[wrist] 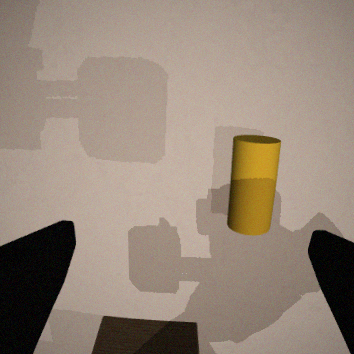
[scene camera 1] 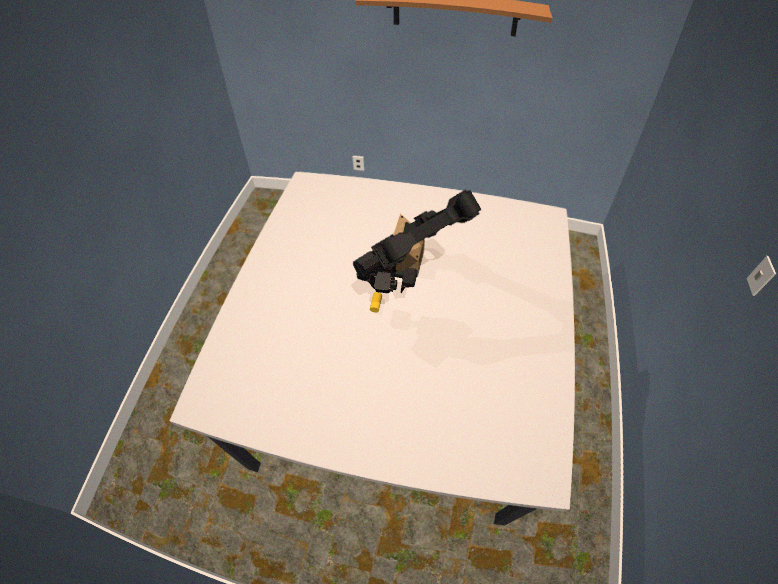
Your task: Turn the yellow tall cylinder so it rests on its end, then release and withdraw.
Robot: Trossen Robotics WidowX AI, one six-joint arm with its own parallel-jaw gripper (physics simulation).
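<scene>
The yellow cylinder (scene camera 1: pixel 375 302) (wrist: pixel 254 185) lies on its side on the pale table (scene camera 1: pixel 351 389). In the wrist view its long axis runs nearly up and down the picture, and its far end face shows. My gripper (scene camera 1: pixel 386 286) (wrist: pixel 195 238) is open and empty, above the table on the base side of the cylinder. In the wrist view the cylinder is beyond the fingertips, nearer the right finger than the left. In the scene view the arm and gripper body hide part of the fingers.
The brown wooden base block (scene camera 1: pixel 412 258) (wrist: pixel 150 336) stands behind the gripper, partly hidden by the folded arm (scene camera 1: pixel 427 231). Arm shadows fall across the table and over the near part of the cylinder. An orange shelf (scene camera 1: pixel 452 7) is on the back wall.
</scene>
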